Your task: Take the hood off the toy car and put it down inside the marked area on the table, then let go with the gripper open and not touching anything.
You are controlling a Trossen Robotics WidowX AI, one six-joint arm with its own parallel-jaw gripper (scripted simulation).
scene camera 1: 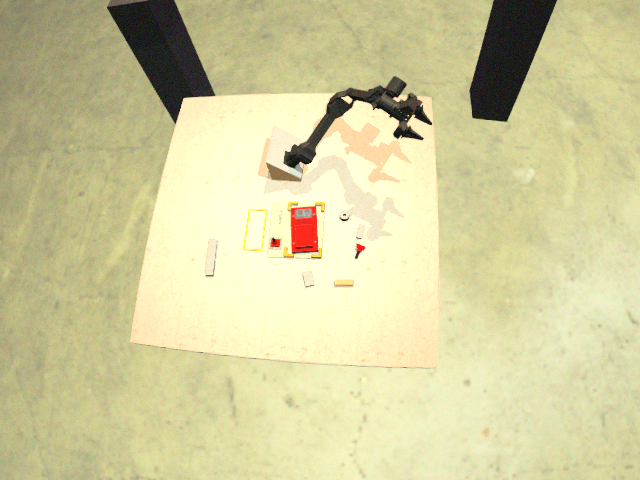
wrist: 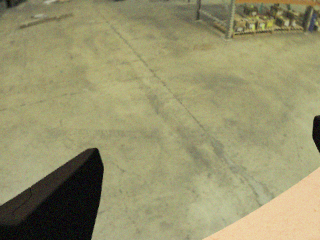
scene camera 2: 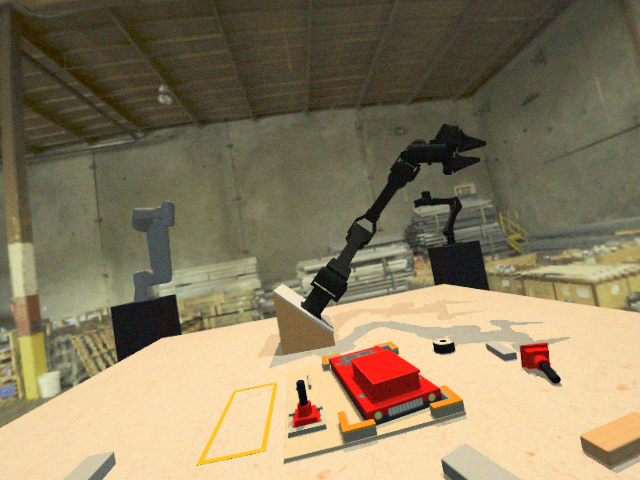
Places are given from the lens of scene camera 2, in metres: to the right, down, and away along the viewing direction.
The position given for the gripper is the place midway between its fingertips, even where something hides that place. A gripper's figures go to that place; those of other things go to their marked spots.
gripper (scene camera 2: 483, 152): 0.46, -0.25, 0.72
red hood (scene camera 2: 384, 375): 0.09, 0.19, 0.35
